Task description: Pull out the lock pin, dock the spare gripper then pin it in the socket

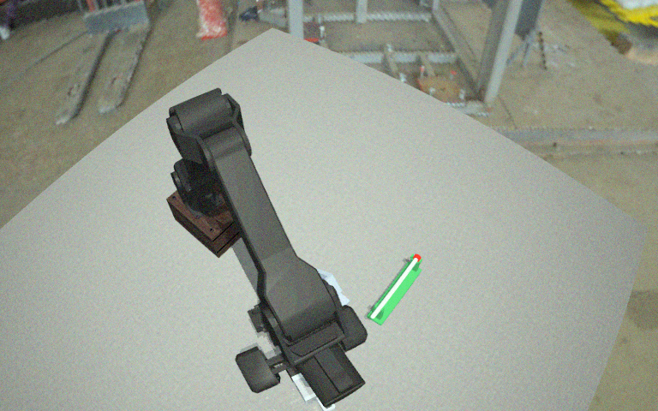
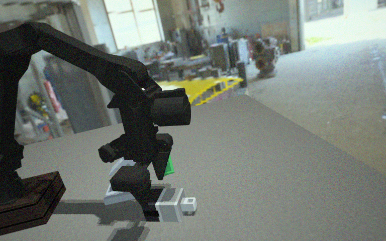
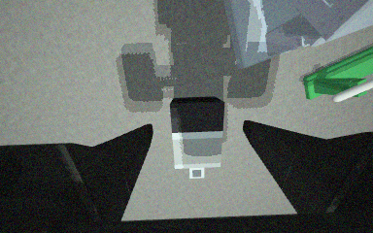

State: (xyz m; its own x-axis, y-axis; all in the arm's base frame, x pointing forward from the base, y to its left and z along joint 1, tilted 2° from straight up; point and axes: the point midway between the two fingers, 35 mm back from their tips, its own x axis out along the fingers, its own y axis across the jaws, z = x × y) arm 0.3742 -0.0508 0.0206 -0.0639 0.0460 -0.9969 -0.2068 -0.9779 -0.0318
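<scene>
Now: the spare gripper 3 cm ahead of my gripper tip, 1 cm to the right of it and 3 cm below it. The rest, counted from my gripper tip: socket: 9 cm behind, 11 cm to the left; then green strip: 1 cm behind, 22 cm to the left, 3 cm below.
</scene>
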